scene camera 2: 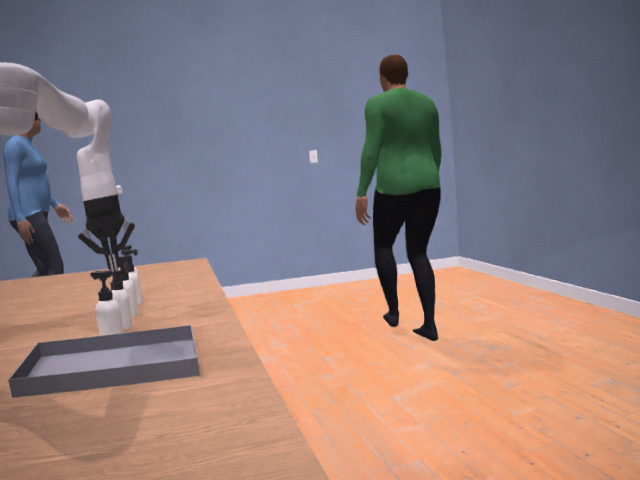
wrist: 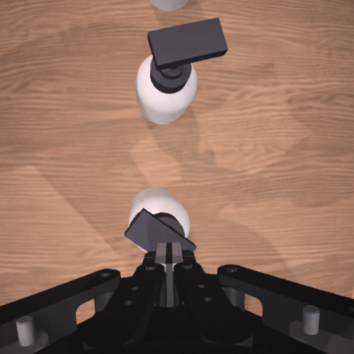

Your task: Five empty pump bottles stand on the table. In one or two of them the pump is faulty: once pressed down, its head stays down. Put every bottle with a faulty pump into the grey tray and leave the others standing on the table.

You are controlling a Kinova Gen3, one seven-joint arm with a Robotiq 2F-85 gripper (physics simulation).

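Places are measured from the arm's base along level axes (x ahead, y left, z up), in millimetres.
Pixels of known places: gripper, fingertip midpoint: (scene camera 2: 115, 271).
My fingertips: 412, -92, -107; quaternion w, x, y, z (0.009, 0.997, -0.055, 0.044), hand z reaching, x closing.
Note:
Ahead of a thing's pixels: the offset from my fingertips to its top centre, as dx, dy, dz. Level surfaces: height alone.
Several white pump bottles with black heads stand upright in a row behind the grey tray @[-39, -256, -95] (scene camera 2: 105, 381). The front bottle @[-29, -89, +15] (scene camera 2: 109, 316) has its head raised. My gripper (scene camera 2: 113, 269) (wrist: 169, 257) is shut and empty, pointing down with its fingertips at the black head (wrist: 156, 231) of a bottle (wrist: 157, 202), seemingly the second in the row. That head looks close to its collar, but the fingers partly hide it. Beyond it in the wrist view stands another bottle (wrist: 162, 109) with its head (wrist: 189, 42) raised. A further bottle (wrist: 169, 2) shows at the top edge. The rear bottles overlap in the scene view.
The tray stands near the front of the wooden table @[dz -125] (scene camera 2: 217, 428), with no bottle visible in it. A person in green (scene camera 2: 405, 139) stands on the floor to the right. A person in blue (scene camera 2: 31, 178) stands behind the table at the left, partly behind the arm.

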